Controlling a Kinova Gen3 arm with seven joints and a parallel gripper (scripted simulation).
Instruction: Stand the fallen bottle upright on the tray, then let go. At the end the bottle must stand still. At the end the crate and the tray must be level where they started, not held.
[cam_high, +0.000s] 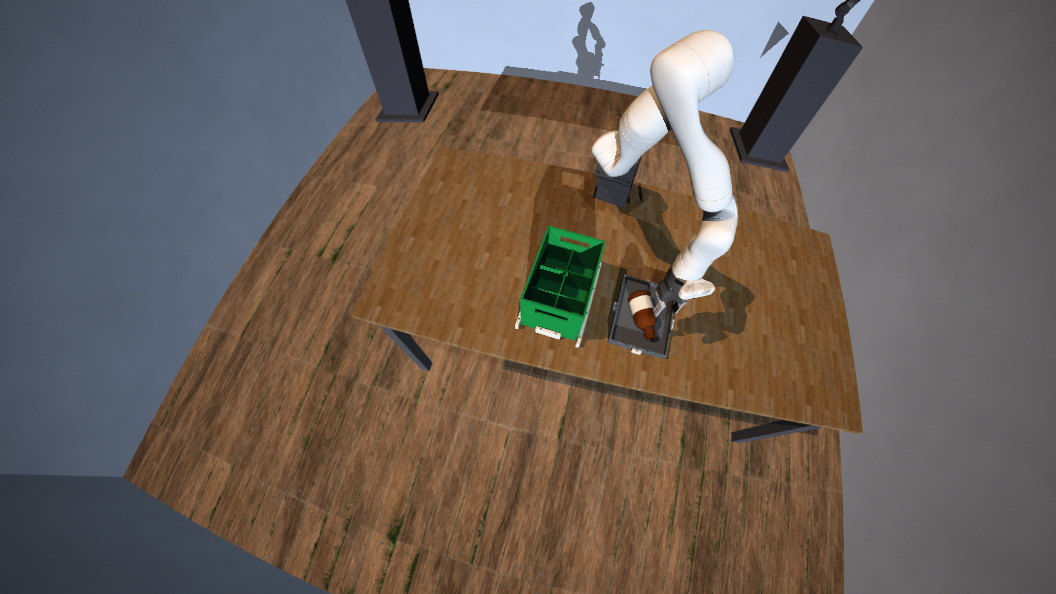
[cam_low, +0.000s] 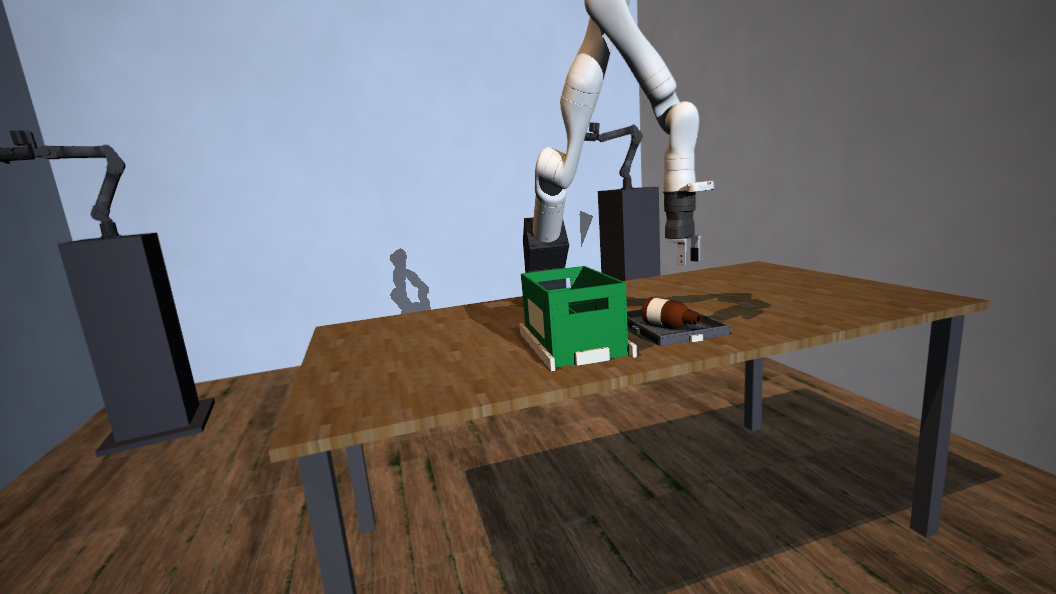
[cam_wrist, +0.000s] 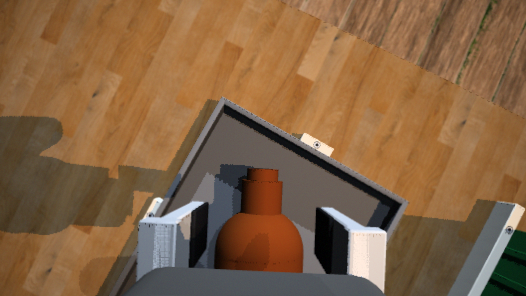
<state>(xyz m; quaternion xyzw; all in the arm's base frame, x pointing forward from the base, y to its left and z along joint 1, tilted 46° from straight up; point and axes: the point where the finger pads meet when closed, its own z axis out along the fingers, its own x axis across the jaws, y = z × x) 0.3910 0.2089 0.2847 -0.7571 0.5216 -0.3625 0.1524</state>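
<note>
My hand is 16 cm above the brown bottle, 5 cm past it and 1 cm to the left of it. Also, from my hand: green crate 29 cm to the right, 12 cm below, 11 cm behind; then tray 19 cm below, 7 cm behind, 1 cm to the right.
</note>
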